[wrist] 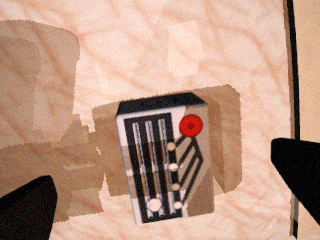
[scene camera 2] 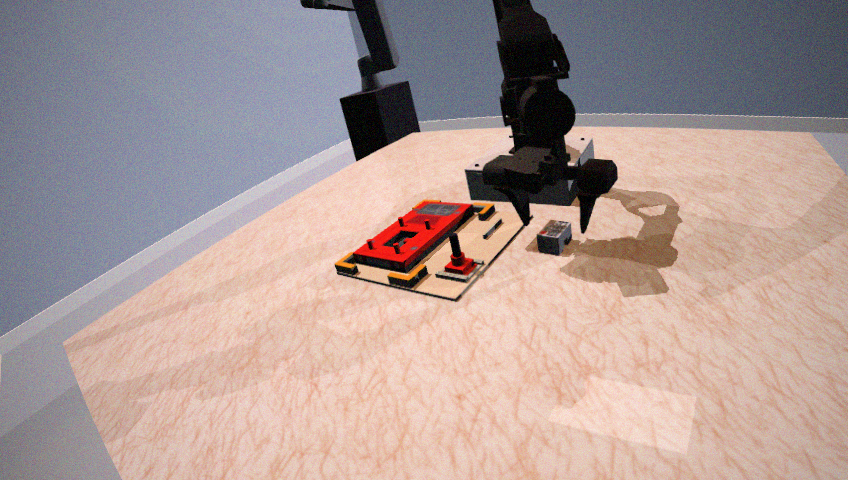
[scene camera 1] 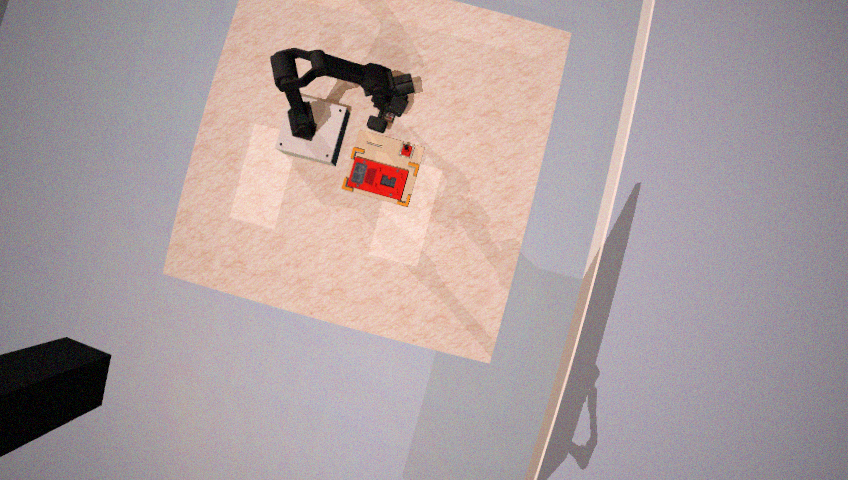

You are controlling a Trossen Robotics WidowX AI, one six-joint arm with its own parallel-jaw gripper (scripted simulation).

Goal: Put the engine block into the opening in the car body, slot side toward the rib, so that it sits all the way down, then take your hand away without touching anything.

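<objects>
The wrist view has my gripper in it, but a car body is out of frame in the wrist view. Scene camera 2 shows my gripper together with the car body. My gripper is there in scene camera 1 [387, 113] too, and so is the car body. On my gripper, [wrist: 35, 202] and [scene camera 2: 580, 224] are the same spot. And for the car body, [scene camera 1: 388, 181] is the same spot as [scene camera 2: 402, 245].
</objects>
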